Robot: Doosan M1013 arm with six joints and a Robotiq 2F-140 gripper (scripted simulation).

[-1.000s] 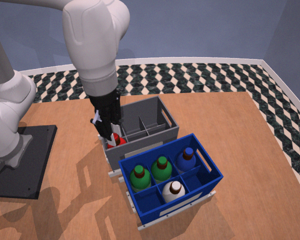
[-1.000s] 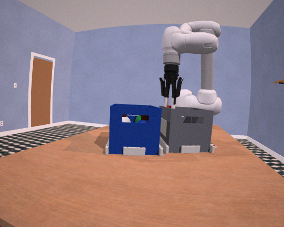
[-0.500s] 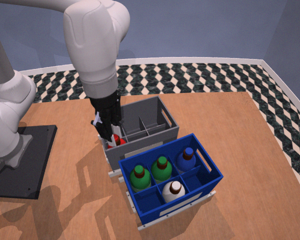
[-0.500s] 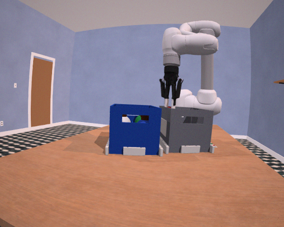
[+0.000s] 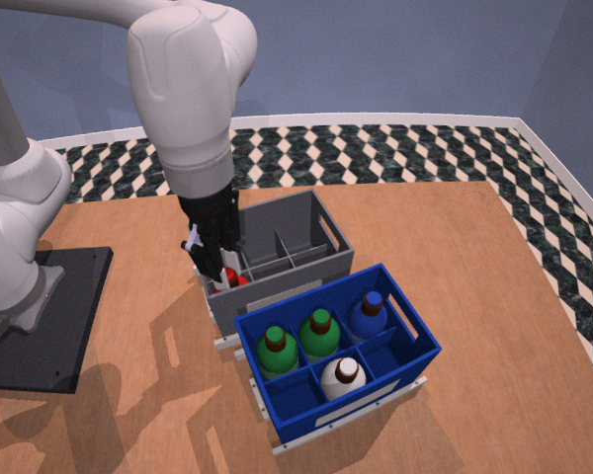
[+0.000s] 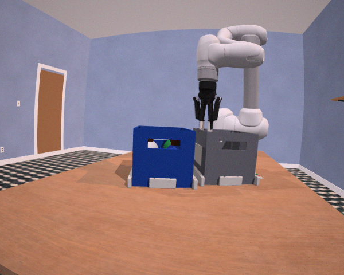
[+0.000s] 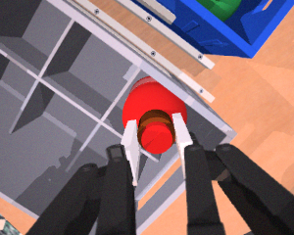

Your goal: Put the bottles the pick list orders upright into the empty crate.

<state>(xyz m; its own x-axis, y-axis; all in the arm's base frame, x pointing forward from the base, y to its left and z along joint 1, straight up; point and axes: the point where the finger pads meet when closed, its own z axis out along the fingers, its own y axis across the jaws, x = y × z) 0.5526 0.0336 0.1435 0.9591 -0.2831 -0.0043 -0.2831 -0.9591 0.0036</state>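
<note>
My hand is 8 cm above the red bottle. The rest, counted from my hand: blue crate: 20 cm ahead, 11 cm to the right, 9 cm below; then green bottle: 17 cm ahead, 9 cm below, 7 cm to the right; then grey crate: 9 cm below, 8 cm to the left, 6 cm ahead.
</note>
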